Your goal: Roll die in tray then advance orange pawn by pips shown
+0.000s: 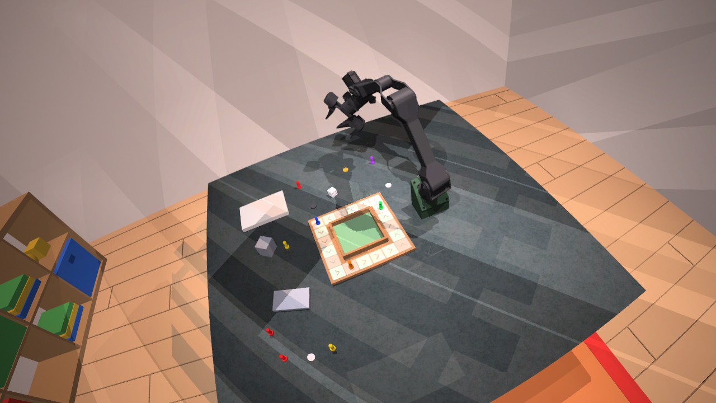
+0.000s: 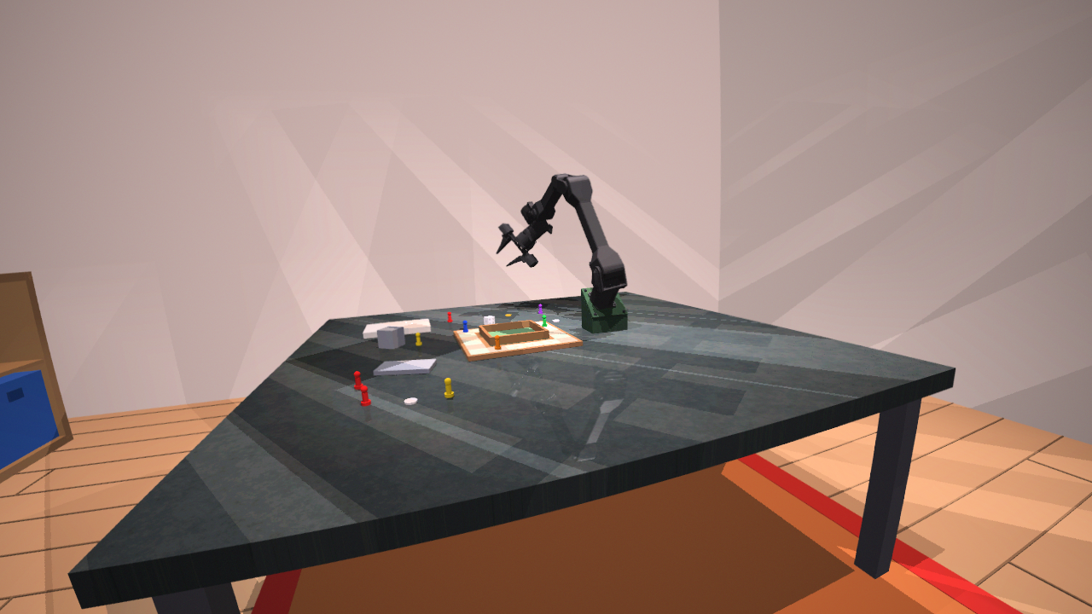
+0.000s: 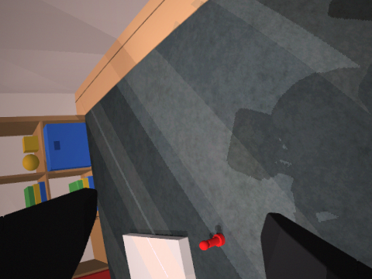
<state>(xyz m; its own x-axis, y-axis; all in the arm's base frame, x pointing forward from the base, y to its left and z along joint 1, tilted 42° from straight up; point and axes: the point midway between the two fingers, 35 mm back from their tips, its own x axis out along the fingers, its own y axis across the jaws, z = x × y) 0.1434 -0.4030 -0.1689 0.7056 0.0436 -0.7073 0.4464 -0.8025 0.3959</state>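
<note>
My gripper tip is 180 mm to the right of the white die, 180 mm above it and 100 mm short of it. The rest, counted from my gripper tip: blue pawn 300 mm to the left, 200 mm ahead, 170 mm below; green pawn 350 mm to the left, 170 mm below, 20 mm behind; dark disc 200 mm to the left, 190 mm below, 190 mm ahead.
</note>
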